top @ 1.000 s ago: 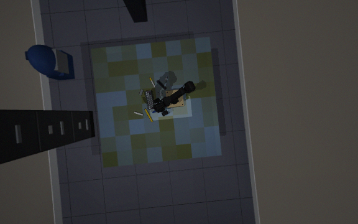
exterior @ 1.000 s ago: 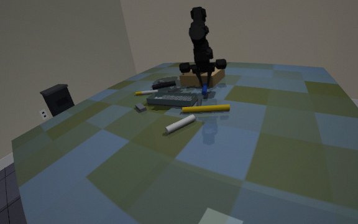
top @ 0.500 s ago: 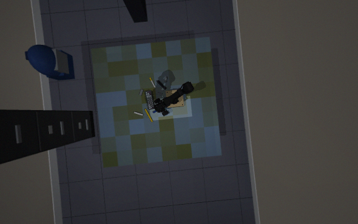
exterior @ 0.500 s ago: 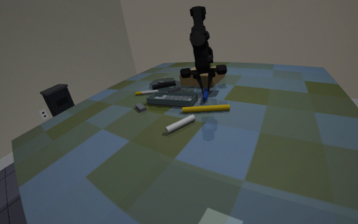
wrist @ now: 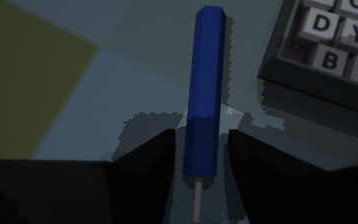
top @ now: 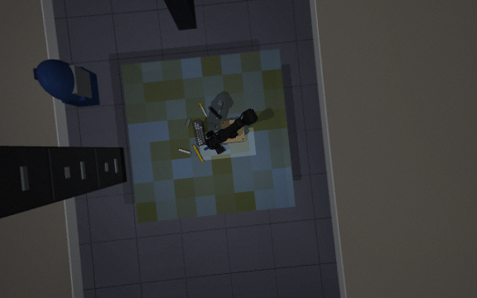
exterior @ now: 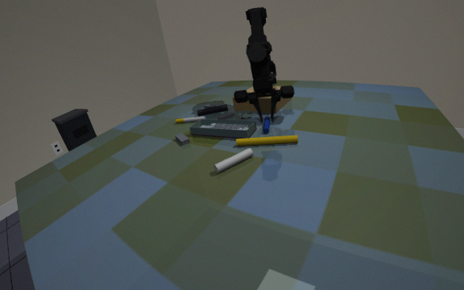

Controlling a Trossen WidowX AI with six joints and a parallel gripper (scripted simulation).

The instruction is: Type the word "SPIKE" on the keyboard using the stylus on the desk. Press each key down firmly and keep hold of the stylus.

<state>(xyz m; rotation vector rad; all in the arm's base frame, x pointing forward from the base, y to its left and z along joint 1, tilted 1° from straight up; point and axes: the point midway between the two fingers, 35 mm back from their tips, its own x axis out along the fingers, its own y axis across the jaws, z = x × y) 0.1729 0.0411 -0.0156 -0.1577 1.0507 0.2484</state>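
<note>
Right now my gripper tip is 1 cm past the blue stylus. Round my gripper tip: yellow cylinder (13 cm ahead, 3 cm to the left); white cylinder (23 cm ahead, 2 cm to the right); grey stylus tip (4 cm behind, 1 cm to the right).
</note>
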